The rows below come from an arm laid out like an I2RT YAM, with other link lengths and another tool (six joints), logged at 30 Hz.
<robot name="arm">
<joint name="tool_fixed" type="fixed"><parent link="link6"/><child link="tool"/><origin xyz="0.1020 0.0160 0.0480" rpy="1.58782 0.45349 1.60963"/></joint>
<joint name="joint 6" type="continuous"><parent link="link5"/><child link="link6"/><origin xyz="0.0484 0.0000 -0.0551" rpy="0.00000 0.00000 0.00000"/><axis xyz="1 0 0"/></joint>
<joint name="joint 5" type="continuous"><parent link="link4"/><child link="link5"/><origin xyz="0.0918 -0.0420 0.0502" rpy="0.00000 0.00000 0.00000"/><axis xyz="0 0 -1"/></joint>
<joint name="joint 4" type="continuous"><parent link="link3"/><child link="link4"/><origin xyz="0.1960 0.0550 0.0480" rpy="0.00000 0.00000 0.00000"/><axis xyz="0 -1 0"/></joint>
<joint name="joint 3" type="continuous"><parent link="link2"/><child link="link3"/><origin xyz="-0.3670 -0.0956 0.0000" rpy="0.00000 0.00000 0.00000"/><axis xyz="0 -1 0"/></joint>
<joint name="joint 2" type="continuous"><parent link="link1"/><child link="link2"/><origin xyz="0.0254 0.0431 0.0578" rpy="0.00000 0.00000 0.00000"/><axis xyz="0 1 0"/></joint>
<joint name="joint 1" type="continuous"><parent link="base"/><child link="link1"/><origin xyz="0.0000 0.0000 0.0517" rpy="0.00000 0.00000 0.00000"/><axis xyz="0 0 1"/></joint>
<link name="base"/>
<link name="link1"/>
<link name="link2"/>
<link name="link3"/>
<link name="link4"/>
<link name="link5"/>
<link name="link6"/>
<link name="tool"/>
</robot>
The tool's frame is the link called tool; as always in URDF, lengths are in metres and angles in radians. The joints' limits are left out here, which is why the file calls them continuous.
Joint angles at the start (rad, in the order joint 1, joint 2, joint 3, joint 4, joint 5, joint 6):
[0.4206, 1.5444, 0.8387, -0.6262, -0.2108, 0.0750]
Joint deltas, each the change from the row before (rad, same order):
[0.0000, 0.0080, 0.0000, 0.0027, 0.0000, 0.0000]
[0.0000, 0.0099, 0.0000, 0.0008, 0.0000, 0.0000]
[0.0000, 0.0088, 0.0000, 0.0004, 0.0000, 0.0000]
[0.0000, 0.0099, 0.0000, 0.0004, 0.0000, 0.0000]
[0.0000, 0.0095, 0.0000, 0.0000, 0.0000, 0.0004]
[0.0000, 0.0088, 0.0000, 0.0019, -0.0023, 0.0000]
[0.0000, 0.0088, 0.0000, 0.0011, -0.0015, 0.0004]
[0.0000, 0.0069, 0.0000, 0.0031, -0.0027, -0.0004]
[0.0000, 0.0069, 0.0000, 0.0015, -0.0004, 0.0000]
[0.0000, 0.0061, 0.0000, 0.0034, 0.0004, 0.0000]
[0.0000, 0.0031, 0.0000, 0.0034, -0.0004, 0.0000]
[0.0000, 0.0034, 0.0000, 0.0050, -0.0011, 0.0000]
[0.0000, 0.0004, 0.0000, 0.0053, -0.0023, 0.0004]
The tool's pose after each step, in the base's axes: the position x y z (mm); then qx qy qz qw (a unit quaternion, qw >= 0). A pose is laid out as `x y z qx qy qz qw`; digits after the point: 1 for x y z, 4 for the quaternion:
268.5 124.5 164.8 -0.3574 -0.9197 -0.1622 0.0113
269.1 124.8 162.2 -0.3581 -0.9199 -0.1590 0.0144
269.6 125.0 159.8 -0.3588 -0.9201 -0.1561 0.0173
270.1 125.3 157.2 -0.3595 -0.9203 -0.1527 0.0206
270.5 125.4 154.6 -0.3604 -0.9205 -0.1494 0.0239
271.1 126.1 152.4 -0.3607 -0.9205 -0.1477 0.0272
271.6 126.5 150.2 -0.3613 -0.9205 -0.1455 0.0304
272.3 127.2 148.7 -0.3612 -0.9205 -0.1451 0.0327
272.8 127.5 146.9 -0.3616 -0.9206 -0.1433 0.0347
273.7 127.9 145.5 -0.3618 -0.9206 -0.1422 0.0355
274.5 128.3 144.9 -0.3618 -0.9206 -0.1425 0.0355
275.6 128.9 144.5 -0.3616 -0.9206 -0.1434 0.0353
276.5 129.7 144.9 -0.3613 -0.9203 -0.1459 0.0345

